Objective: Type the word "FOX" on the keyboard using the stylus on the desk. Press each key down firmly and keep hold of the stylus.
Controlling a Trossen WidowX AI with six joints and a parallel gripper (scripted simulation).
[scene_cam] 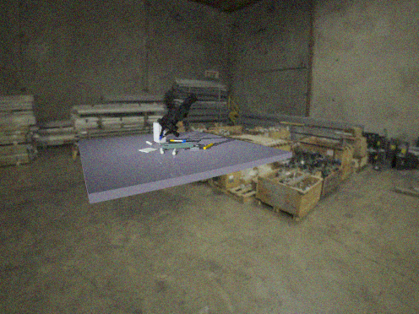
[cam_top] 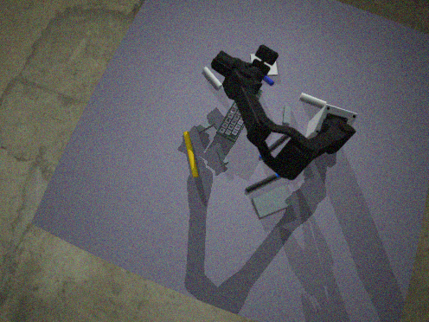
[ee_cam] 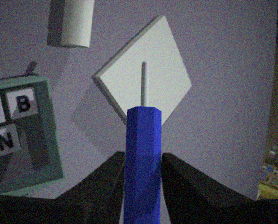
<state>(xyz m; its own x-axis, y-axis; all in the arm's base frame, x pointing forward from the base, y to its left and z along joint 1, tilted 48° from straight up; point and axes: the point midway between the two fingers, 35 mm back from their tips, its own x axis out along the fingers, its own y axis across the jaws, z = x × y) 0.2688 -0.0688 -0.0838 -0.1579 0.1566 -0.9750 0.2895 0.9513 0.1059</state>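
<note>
My gripper tip is 3 cm to the left of the stylus tip, 3 cm short of it and 2 cm above it. From my gripper tip the other things lie so: x key 10 cm to the left, 7 cm below, 1 cm ahead; then blue stylus 1 cm to the right, 1 cm ahead; then white pad 10 cm to the right, 8 cm below, 1 cm behind.
</note>
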